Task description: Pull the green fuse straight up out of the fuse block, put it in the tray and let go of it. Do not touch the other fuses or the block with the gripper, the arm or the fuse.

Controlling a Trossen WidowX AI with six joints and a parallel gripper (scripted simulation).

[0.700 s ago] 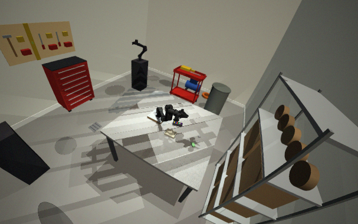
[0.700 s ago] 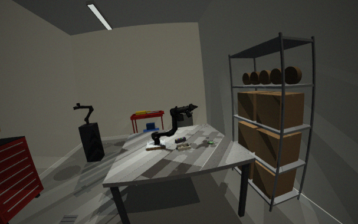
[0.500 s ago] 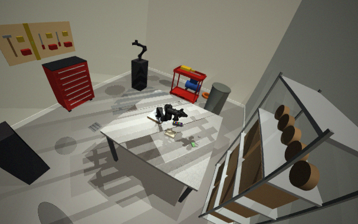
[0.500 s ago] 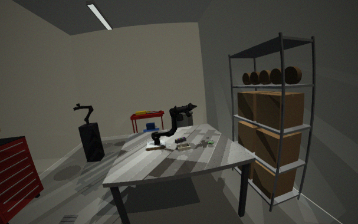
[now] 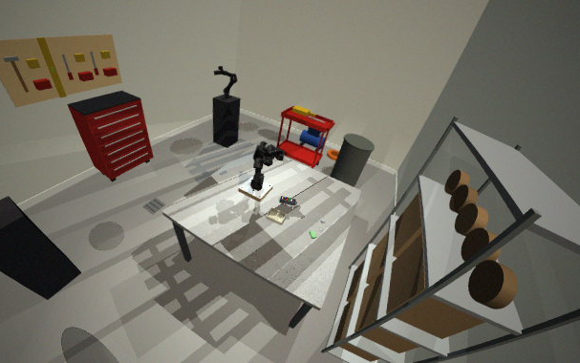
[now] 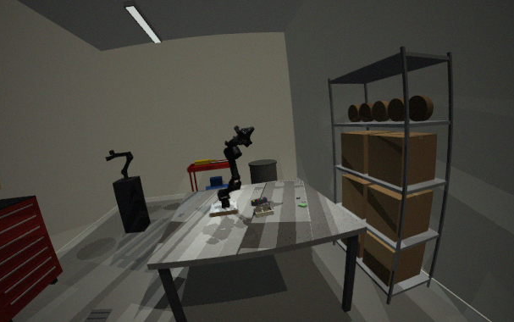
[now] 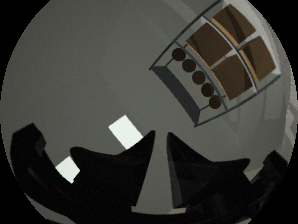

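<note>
My gripper tip is 62 cm above the green fuse, 28 cm to the right of it and 4 cm short of it. Also, from my gripper tip: beige tray: 64 cm below, 8 cm to the left, 2 cm ahead.
</note>
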